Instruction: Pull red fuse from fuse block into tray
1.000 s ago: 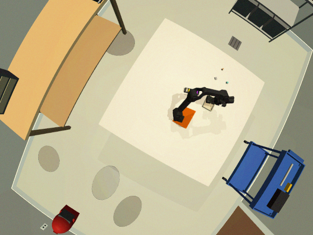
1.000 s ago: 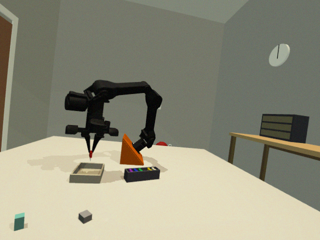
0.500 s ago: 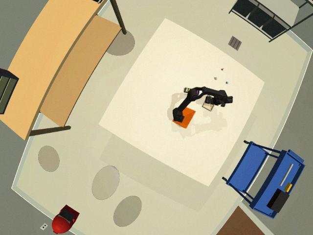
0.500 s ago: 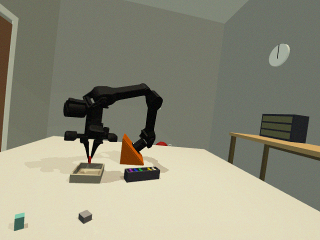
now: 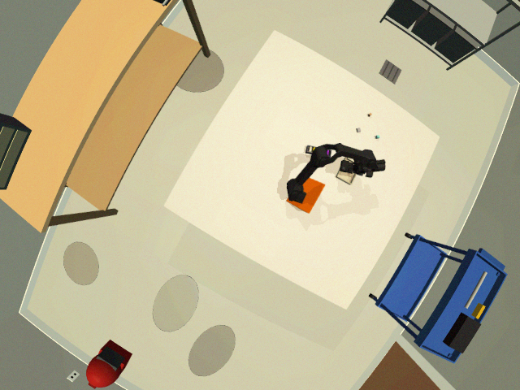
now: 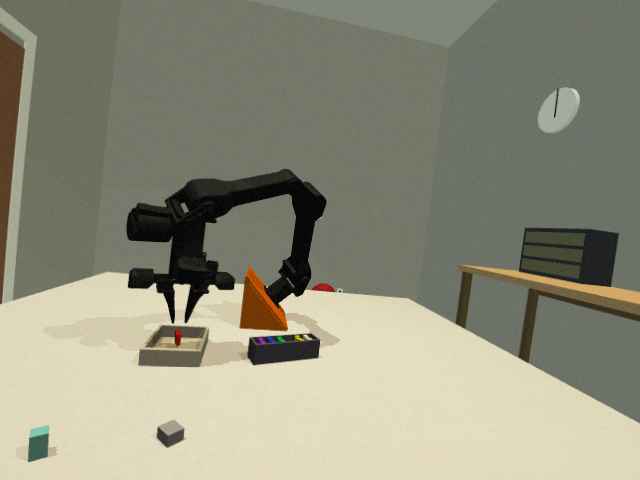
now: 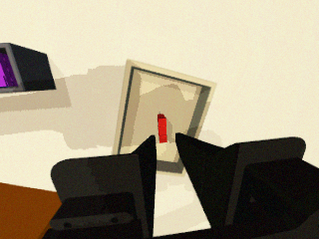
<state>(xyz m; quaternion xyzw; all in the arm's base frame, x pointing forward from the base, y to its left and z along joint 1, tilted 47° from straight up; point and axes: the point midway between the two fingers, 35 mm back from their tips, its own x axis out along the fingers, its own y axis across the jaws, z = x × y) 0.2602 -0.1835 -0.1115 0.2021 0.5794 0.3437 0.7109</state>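
Now: the red fuse 2 cm below my gripper tip. From my gripper tip the other things lie so: grey cube 26 cm ahead, 5 cm below, 4 cm to the left; then tray 6 cm below.
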